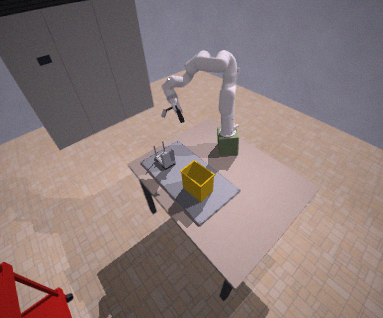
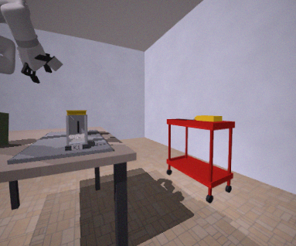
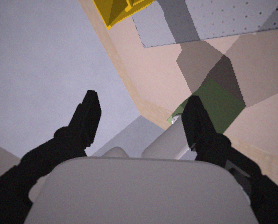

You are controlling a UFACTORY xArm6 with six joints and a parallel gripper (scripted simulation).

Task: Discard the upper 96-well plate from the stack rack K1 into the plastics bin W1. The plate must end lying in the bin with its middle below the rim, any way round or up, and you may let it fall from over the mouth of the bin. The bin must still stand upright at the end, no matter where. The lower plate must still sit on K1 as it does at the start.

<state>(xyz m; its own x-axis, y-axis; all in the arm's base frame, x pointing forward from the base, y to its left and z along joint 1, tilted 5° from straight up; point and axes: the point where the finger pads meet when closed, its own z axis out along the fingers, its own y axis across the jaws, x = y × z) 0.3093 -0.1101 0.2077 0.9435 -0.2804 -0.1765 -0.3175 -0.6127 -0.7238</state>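
My hand is 17 cm short of the rack label, 11 cm to the left of it and 34 cm above it. Round my hand: yellow plastics bin W1: 10 cm ahead, 33 cm to the left, 26 cm below.
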